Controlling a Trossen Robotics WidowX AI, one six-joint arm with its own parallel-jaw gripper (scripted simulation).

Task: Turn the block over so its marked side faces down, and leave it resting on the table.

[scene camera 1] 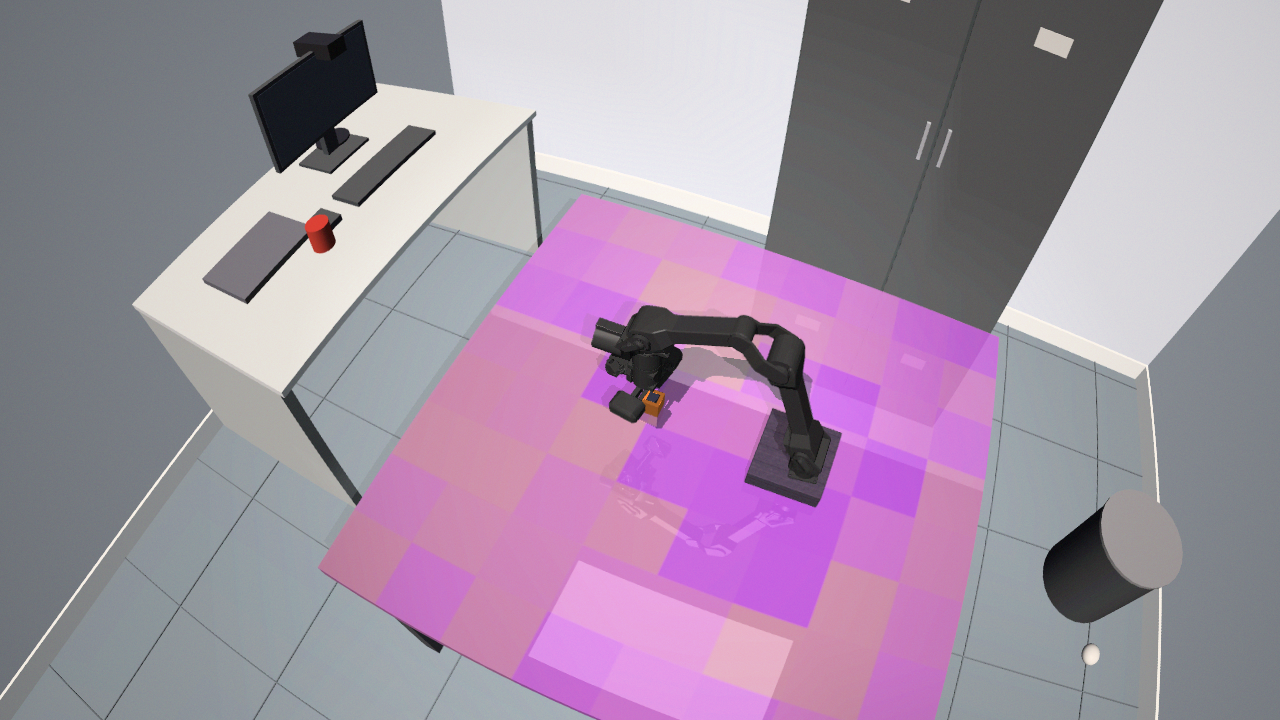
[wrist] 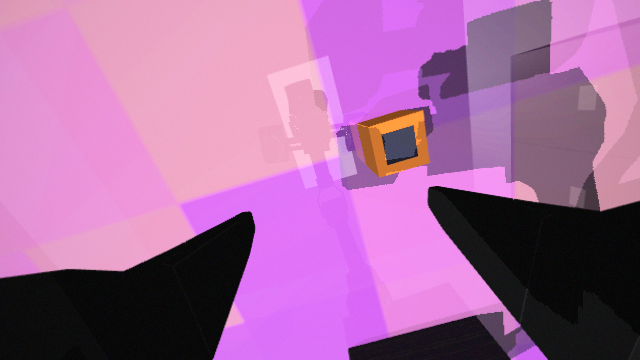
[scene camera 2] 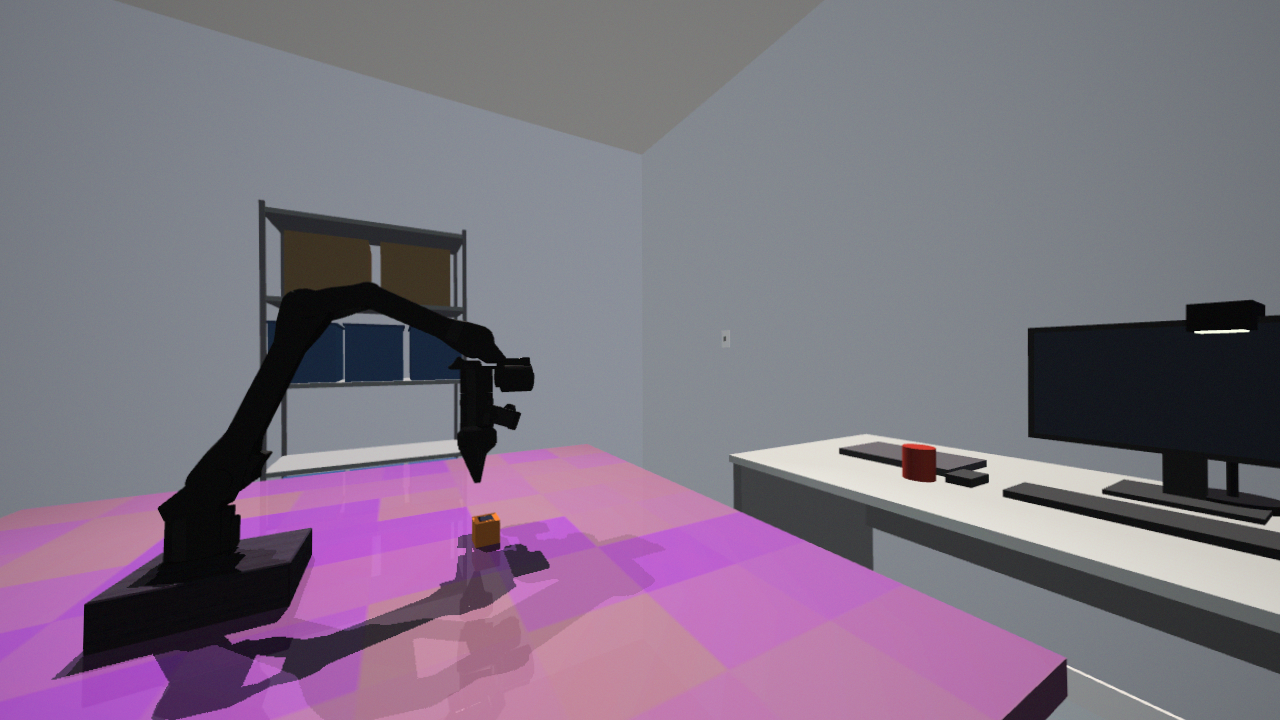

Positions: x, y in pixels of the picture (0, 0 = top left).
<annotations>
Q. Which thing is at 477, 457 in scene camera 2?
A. My gripper.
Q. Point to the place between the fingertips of my gripper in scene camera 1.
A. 646, 402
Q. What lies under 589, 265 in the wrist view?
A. My gripper.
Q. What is my gripper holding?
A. Nothing.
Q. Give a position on an orange block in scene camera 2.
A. At 486, 528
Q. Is my gripper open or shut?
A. Open.
</annotations>
